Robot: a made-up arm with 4 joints.
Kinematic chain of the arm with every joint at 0, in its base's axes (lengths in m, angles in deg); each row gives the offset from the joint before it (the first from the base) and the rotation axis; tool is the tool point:
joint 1: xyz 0 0 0.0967 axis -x
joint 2: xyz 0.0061 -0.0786 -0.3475 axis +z
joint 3: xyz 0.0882 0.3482 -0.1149 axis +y
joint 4: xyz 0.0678 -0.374 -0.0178 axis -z
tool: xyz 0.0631 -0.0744 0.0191
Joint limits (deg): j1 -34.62..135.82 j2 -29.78..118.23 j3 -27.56..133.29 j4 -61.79..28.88
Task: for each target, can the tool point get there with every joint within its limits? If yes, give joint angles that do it. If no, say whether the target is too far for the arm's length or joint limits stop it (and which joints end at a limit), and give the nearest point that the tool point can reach.
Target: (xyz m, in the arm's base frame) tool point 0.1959 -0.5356 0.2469
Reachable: yes | joints 106.93 52.35 43.77 -4.72
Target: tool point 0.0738 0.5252 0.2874
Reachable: no: joint limits stop it (at a limit: joint 1, joint 3) | nearest point 0.0318 0.3478 -0.1313 | short by 0.457 m
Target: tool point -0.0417 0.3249 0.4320
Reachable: no: joint limits stop it (at a limit: joint 1, joint 2, joint 3) | nearest point 0.1175 -0.0907 0.5762 | short by 0.468 m
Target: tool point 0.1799 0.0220 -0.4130
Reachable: yes | joints 8.44 63.04 15.21 -19.05
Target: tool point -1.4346 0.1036 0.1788
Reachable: no: too far | nearest point -0.0990 0.3250 -0.1477 | short by 1.393 m
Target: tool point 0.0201 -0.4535 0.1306
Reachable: yes | joints 116.42 97.71 -14.16 -36.91
